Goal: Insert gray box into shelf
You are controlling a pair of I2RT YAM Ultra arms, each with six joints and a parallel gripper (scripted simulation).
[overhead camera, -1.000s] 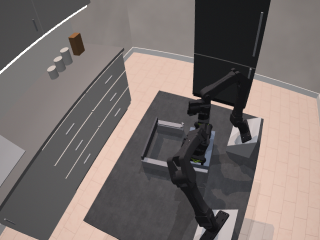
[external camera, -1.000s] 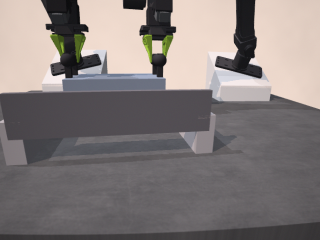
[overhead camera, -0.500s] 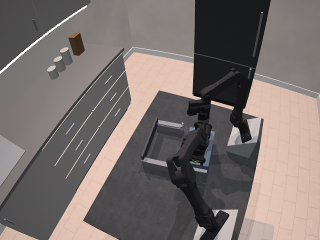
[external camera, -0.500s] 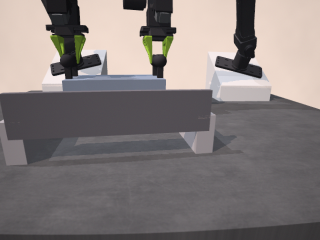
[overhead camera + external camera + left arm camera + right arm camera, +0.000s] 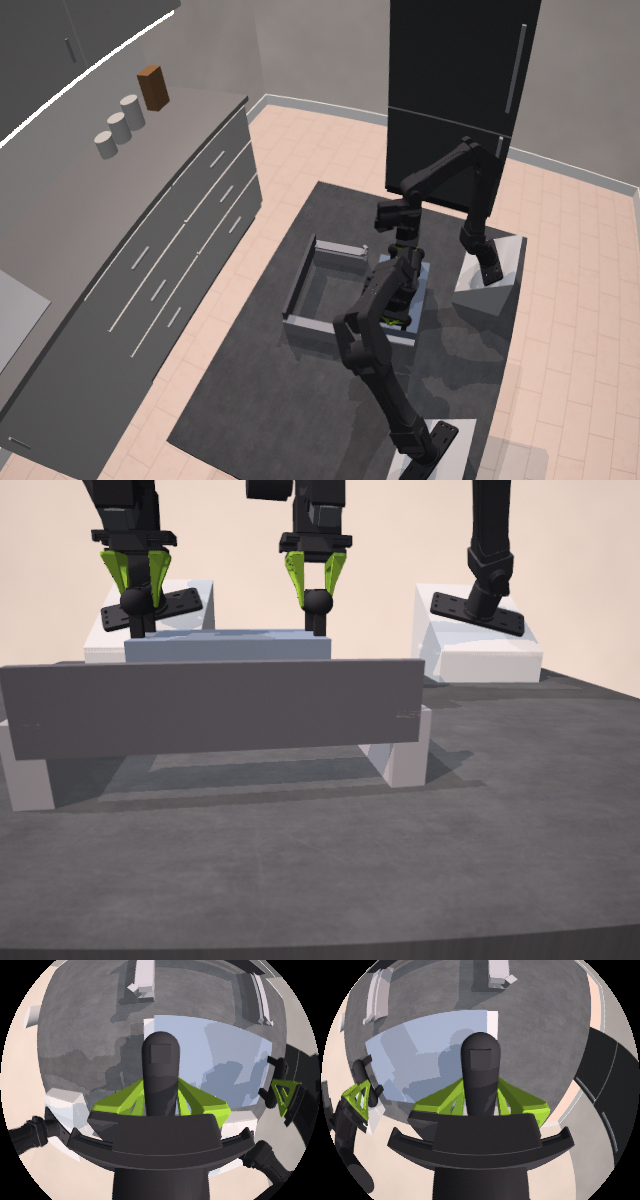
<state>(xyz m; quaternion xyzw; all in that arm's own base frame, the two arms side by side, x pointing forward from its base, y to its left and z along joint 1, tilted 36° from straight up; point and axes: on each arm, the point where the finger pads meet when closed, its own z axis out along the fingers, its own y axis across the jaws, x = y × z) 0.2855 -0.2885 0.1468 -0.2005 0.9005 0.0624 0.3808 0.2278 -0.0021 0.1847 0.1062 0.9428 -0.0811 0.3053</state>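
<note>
Right now the gray box is 12 cm to the left of my right hand, 5 cm below it and 2 cm behind it. From my right hand the other things lie so: shelf back plate (30 cm ahead, 17 cm to the left, 7 cm below).
Right now my left hand is 20 mm short of the gray box, 120 mm to the left of it and 50 mm above it. From my left hand the other things lie so: shelf back plate: 330 mm ahead, 80 mm to the right, 70 mm below.
</note>
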